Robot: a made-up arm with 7 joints.
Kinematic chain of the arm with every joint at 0, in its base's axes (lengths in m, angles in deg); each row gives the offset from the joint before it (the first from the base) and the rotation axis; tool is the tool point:
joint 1: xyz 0 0 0.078 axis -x
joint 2: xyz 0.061 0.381 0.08 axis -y
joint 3: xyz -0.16 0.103 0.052 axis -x
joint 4: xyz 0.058 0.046 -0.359 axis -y
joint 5: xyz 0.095 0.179 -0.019 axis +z
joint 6: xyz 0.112 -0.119 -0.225 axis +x
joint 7: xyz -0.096 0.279 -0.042 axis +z
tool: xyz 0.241 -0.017 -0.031
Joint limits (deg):
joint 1: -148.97..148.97
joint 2: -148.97..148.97
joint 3: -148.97..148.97
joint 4: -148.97..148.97
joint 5: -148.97..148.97
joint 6: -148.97..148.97
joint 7: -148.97..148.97
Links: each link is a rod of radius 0.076 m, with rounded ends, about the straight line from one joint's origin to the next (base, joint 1, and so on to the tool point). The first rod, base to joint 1, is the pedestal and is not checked.
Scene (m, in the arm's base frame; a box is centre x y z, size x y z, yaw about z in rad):
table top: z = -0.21
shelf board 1: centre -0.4 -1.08 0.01 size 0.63 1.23 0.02 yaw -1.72
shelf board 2: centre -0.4 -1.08 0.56 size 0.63 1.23 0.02 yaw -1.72
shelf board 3: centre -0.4 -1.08 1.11 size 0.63 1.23 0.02 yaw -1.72
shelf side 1: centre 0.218 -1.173 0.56 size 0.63 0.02 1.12 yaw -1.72
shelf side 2: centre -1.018 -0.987 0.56 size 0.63 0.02 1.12 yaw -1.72
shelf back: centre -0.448 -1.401 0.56 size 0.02 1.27 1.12 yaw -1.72
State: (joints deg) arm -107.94 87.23 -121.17 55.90 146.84 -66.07 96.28
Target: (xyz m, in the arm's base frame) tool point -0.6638 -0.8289 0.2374
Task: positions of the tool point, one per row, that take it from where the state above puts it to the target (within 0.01 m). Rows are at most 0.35 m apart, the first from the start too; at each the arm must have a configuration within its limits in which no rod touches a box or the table.
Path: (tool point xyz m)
1: -0.4996 -0.7761 0.8434
2: -0.4762 -0.6115 0.8419
3: -0.4382 -0.4550 0.8134
4: -0.5589 -0.5483 0.5259
5: -0.6152 -0.5056 0.2374
6: -0.6551 -0.6630 0.2516
7: -0.6638 -0.8289 0.2374

